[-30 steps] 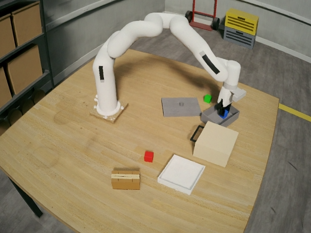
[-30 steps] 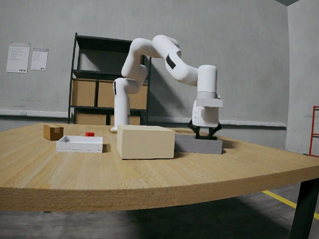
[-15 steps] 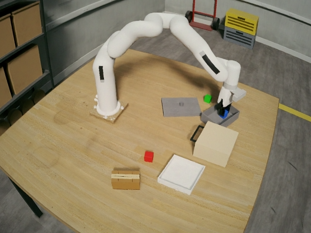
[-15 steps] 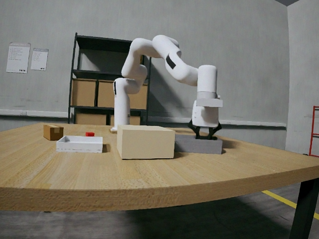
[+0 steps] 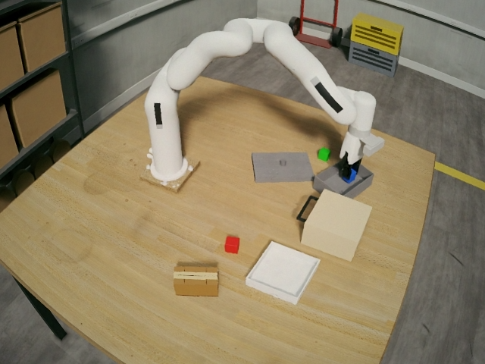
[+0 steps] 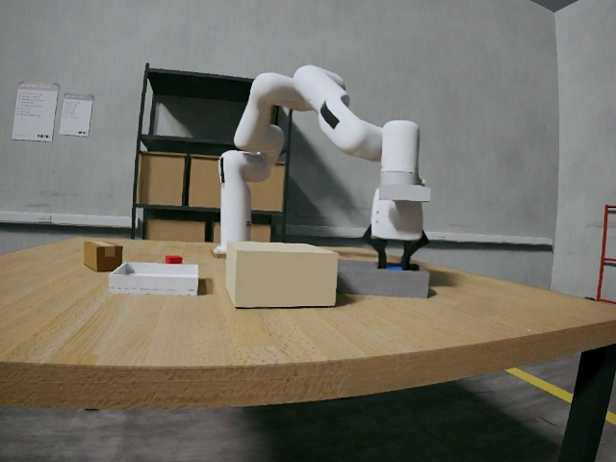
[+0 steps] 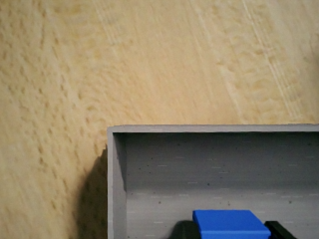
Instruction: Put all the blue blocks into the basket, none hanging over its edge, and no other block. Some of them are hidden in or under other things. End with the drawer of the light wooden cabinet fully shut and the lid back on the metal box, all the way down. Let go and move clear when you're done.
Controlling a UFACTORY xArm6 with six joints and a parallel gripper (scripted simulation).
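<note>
Now: the metal box 3 cm to the right of my hand, 3 cm below it and 1 cm behind it. The rest, counted from my hand: grey lid 22 cm behind, 7 cm to the right, 4 cm below; light wooden cabinet 24 cm to the right, 5 cm ahead, 1 cm below; white basket 45 cm to the right, 4 cm below.
</note>
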